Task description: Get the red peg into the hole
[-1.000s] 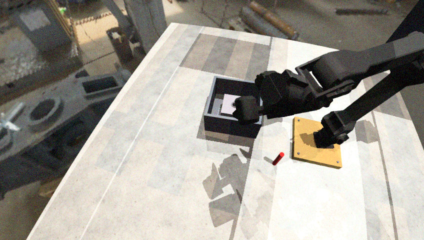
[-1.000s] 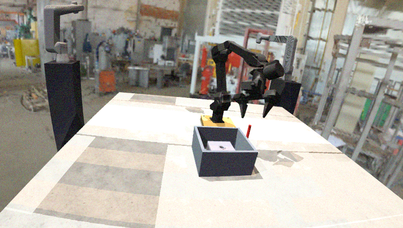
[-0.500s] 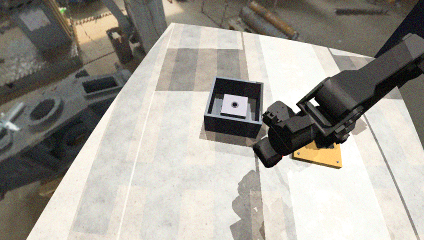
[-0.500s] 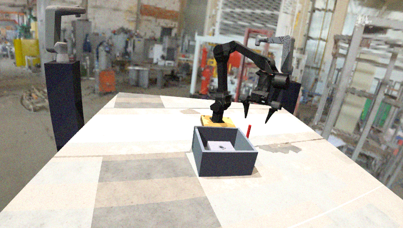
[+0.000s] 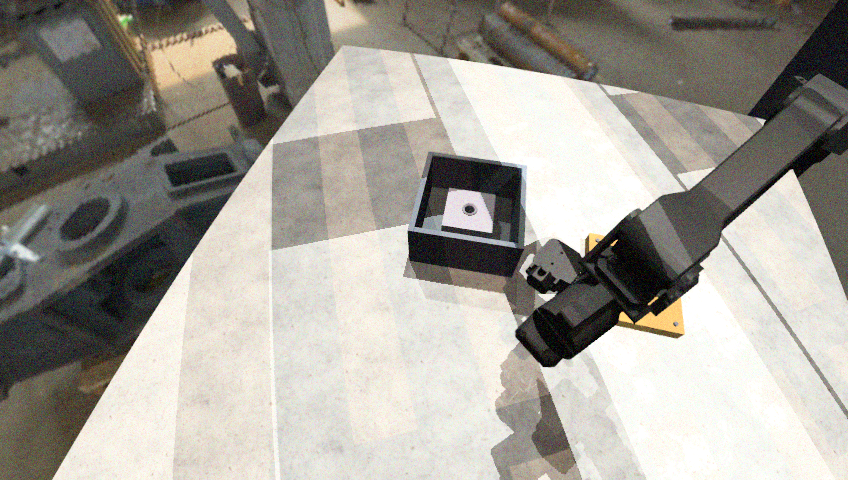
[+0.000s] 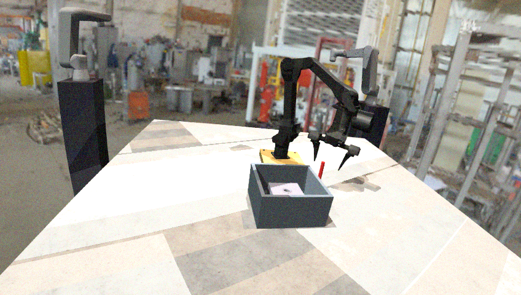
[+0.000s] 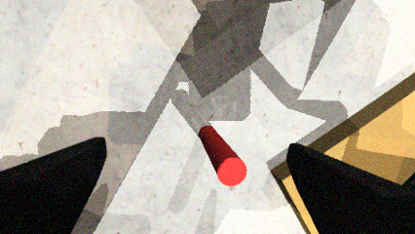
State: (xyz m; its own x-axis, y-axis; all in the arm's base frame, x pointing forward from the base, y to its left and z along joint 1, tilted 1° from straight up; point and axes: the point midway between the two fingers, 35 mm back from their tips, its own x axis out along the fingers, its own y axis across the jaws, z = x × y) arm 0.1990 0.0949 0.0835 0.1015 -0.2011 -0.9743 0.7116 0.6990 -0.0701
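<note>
The red peg lies 2 cm behind my gripper tip and 3 cm below it. Round my gripper tip: plate (12 cm ahead, 20 cm to the right, 3 cm below); dark grey box (12 cm ahead, 20 cm to the right, 5 cm below).
</note>
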